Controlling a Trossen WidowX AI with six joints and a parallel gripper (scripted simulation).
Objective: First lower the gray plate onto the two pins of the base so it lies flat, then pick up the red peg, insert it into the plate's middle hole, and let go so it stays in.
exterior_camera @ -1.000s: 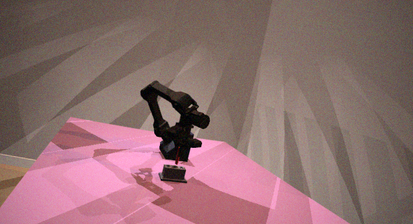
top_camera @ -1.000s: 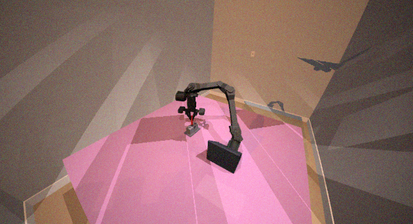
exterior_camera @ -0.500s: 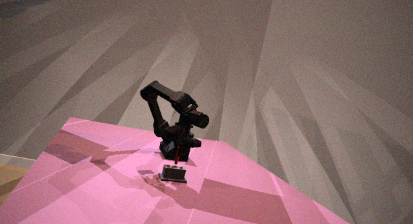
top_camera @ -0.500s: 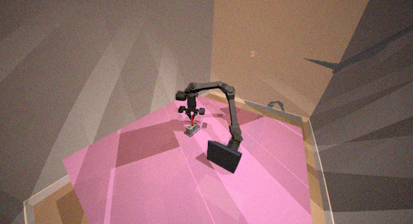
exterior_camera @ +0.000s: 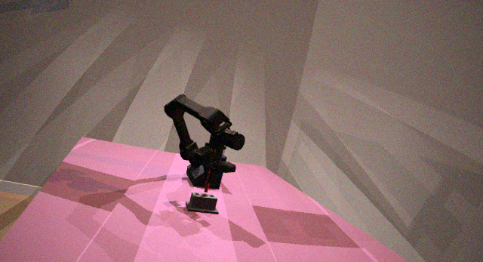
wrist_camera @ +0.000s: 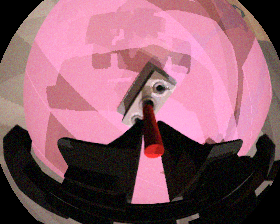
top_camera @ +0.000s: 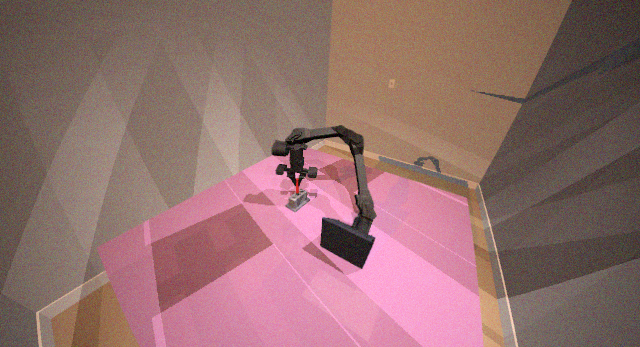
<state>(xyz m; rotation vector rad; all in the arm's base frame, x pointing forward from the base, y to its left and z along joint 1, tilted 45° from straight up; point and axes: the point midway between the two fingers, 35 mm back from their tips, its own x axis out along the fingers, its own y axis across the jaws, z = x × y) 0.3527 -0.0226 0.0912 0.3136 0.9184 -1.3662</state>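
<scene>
Now: the red peg right at my gripper tip. Round my gripper tip: thick gray plate 70 mm below; flat gray base 100 mm below.
</scene>
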